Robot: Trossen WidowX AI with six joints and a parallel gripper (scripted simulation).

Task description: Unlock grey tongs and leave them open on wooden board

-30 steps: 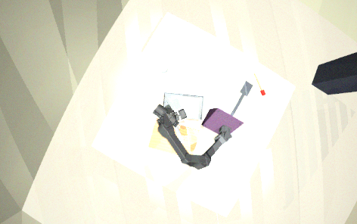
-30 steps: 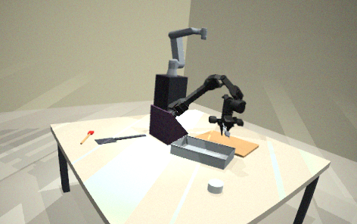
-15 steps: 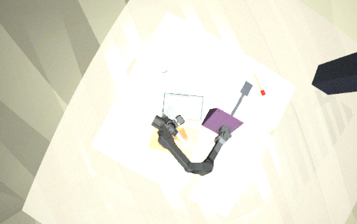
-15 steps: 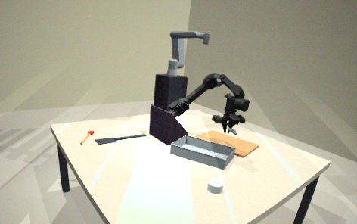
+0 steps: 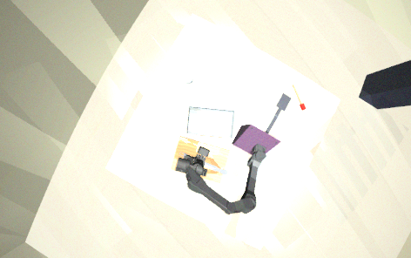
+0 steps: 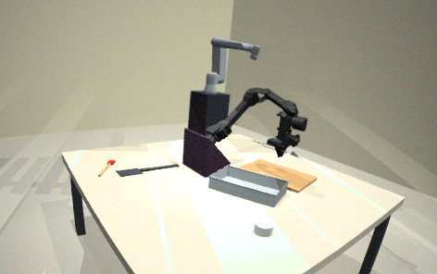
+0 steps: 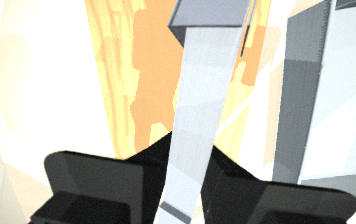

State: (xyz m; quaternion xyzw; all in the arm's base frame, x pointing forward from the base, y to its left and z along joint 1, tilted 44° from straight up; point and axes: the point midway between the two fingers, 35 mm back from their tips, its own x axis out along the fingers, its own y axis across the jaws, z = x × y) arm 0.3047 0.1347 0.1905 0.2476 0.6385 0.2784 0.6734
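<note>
My gripper tip is 10 mm past the wooden board, 20 mm to the right of it and 100 mm above it. Round my gripper tip: white cylinder 310 mm ahead, 450 mm to the right, 90 mm below; grey spatula 370 mm behind, 540 mm to the right, 100 mm below; grey roasting tin 40 mm ahead, 250 mm to the right, 80 mm below.
</note>
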